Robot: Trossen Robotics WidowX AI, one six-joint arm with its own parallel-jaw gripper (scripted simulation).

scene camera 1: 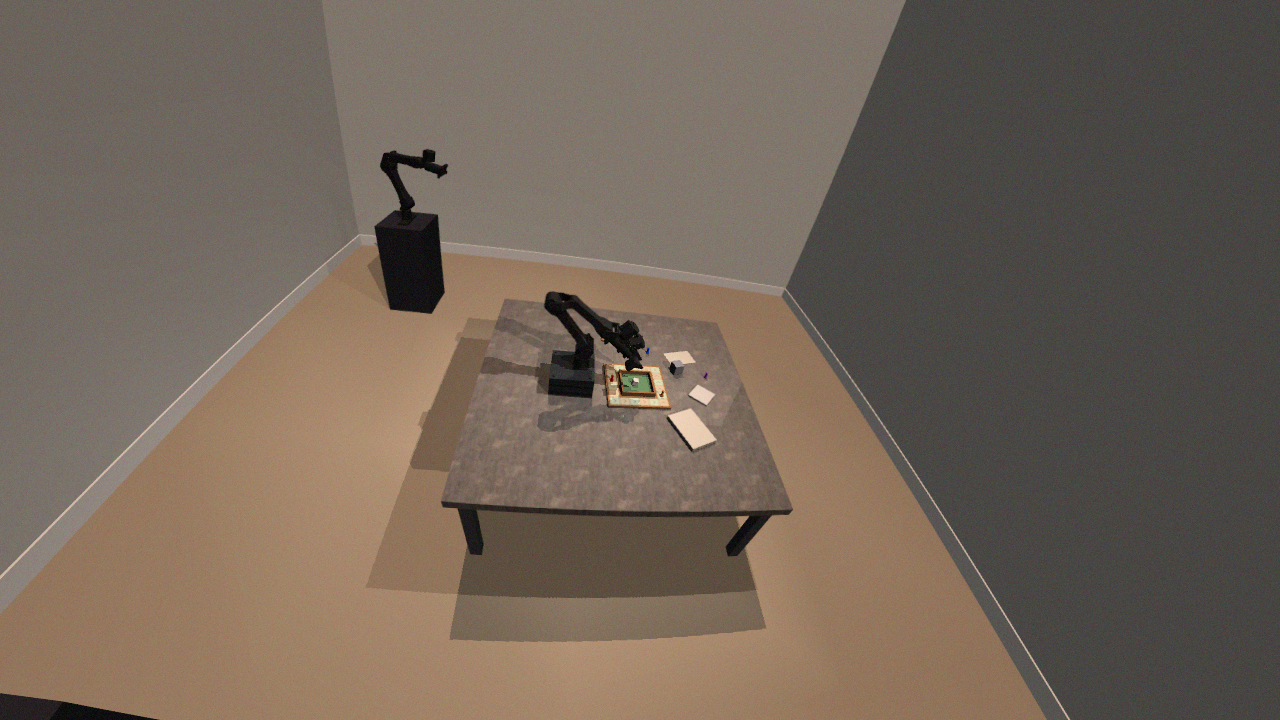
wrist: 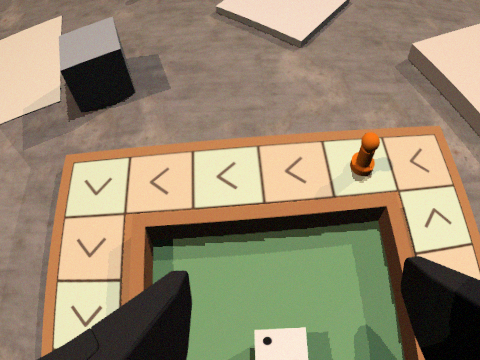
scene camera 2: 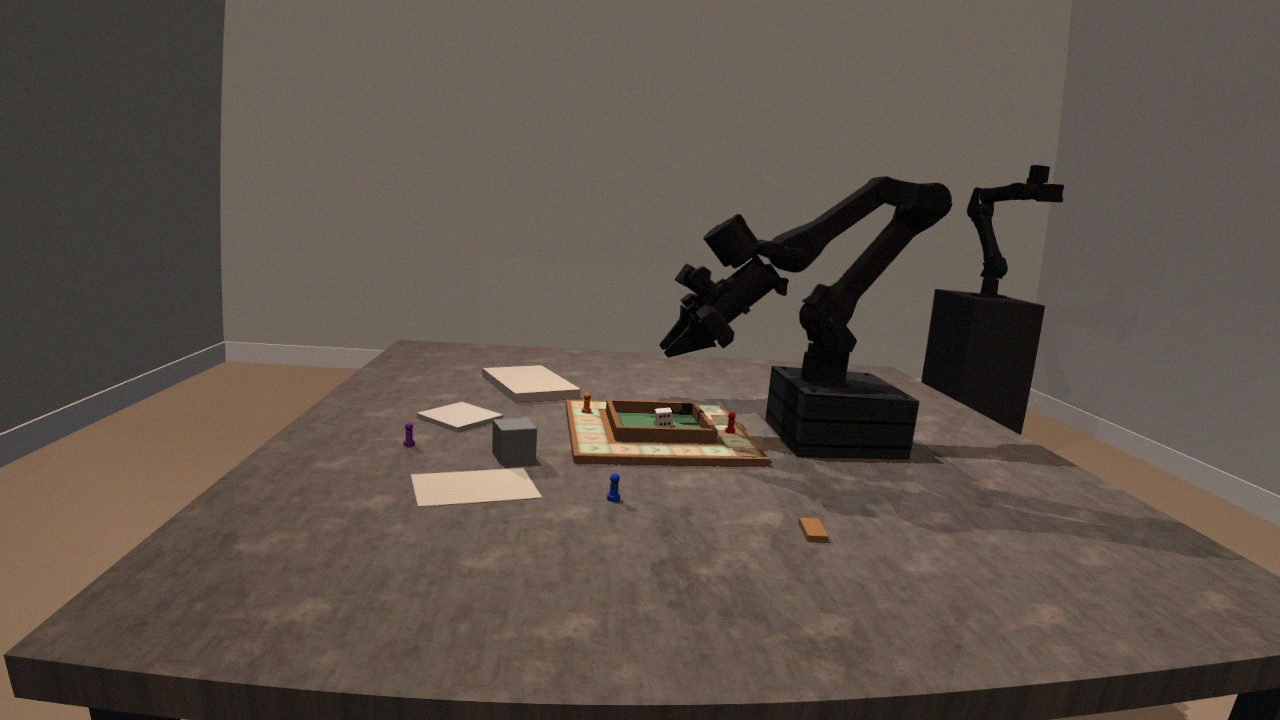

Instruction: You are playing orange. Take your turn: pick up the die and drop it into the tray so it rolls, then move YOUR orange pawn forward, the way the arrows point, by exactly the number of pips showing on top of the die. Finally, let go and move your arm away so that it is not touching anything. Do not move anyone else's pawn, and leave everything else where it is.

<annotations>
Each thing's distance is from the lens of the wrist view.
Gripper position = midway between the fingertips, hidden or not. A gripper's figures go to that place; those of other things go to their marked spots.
my gripper [wrist: 299, 282]: 10 cm
orange pawn [wrist: 362, 162]: 26 cm
grey cube [wrist: 92, 61]: 31 cm
The marked spots on the orange pawn and the grey cube are 21 cm apart.
</annotations>
